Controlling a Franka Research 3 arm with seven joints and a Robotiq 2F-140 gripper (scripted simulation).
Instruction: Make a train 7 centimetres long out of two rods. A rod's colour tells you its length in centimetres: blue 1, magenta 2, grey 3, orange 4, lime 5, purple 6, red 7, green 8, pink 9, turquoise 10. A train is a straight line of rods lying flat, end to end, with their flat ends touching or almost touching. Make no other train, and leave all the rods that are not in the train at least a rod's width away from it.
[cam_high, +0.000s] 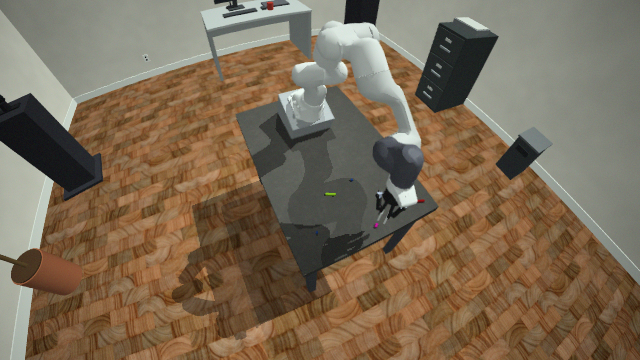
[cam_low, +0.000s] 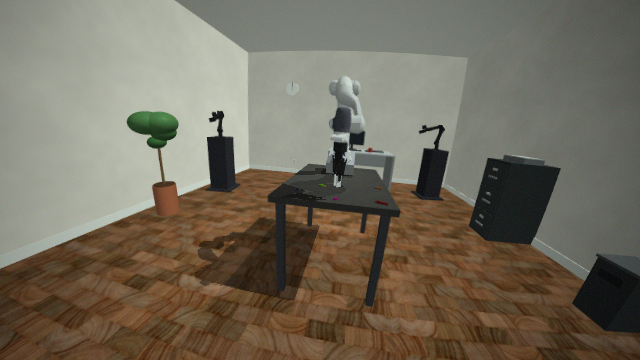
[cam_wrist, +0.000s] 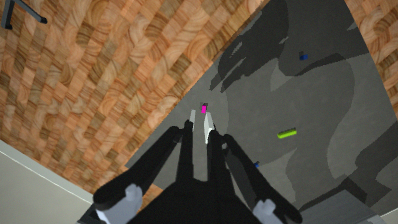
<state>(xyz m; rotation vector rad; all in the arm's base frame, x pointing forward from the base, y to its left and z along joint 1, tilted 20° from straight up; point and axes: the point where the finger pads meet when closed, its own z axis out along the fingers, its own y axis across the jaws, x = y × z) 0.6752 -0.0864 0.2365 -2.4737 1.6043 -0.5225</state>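
The lime rod lies 27 cm behind my hand, 7 cm to the right of it and 11 cm below it. Round my hand: magenta rod: 1 cm behind, 11 cm below; orange rod: 27 cm behind, 34 cm to the left, 11 cm below; red rod: 2 cm ahead, 27 cm to the left, 11 cm below.
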